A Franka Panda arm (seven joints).
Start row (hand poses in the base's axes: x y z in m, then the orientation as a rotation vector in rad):
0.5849 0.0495 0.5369 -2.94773 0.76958 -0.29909
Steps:
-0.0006 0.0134 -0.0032 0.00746 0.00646 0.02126
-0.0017 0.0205 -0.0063 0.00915 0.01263 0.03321
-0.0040 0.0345 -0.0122 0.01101 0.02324 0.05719
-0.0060 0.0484 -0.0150 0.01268 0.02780 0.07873
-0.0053 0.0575 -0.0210 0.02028 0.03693 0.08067
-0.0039 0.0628 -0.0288 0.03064 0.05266 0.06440
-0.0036 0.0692 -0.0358 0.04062 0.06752 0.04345
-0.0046 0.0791 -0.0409 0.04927 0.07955 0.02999
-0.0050 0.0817 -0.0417 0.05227 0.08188 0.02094
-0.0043 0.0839 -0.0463 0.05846 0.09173 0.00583
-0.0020 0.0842 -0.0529 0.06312 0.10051 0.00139
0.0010 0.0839 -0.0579 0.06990 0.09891 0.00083
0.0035 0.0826 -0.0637 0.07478 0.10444 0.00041
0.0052 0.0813 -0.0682 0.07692 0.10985 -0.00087
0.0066 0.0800 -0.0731 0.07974 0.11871 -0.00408
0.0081 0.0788 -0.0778 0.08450 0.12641 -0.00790
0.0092 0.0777 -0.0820 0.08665 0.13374 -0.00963
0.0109 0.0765 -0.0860 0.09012 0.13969 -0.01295
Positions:
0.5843 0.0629 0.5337 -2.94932 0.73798 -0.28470
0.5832 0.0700 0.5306 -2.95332 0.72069 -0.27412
0.5809 0.0840 0.5247 -2.96173 0.68584 -0.25613
0.5789 0.0979 0.5219 -2.96710 0.65393 -0.24717
0.5796 0.1070 0.5159 -2.96362 0.65163 -0.23033
0.5810 0.1123 0.5081 -2.95527 0.67710 -0.20405
0.5813 0.1187 0.5011 -2.94536 0.70930 -0.17956
0.5803 0.1286 0.4960 -2.93737 0.72997 -0.15926
0.5799 0.1312 0.4952 -2.93275 0.74343 -0.15519
0.5806 0.1334 0.4906 -2.92559 0.76634 -0.13924
0.5829 0.1337 0.4840 -2.92250 0.77340 -0.12480
0.5859 0.1334 0.4790 -2.91539 0.77347 -0.12431
0.5884 0.1321 0.4732 -2.91224 0.77420 -0.11428
0.5901 0.1308 0.4687 -2.91140 0.77644 -0.10562
0.5915 0.1295 0.4638 -2.91028 0.78178 -0.09181
0.5930 0.1283 0.4591 -2.90674 0.78770 -0.07892
0.5941 0.1272 0.4549 -2.90617 0.79075 -0.06752
0.5958 0.1260 0.4509 -2.90344 0.79585 -0.05768

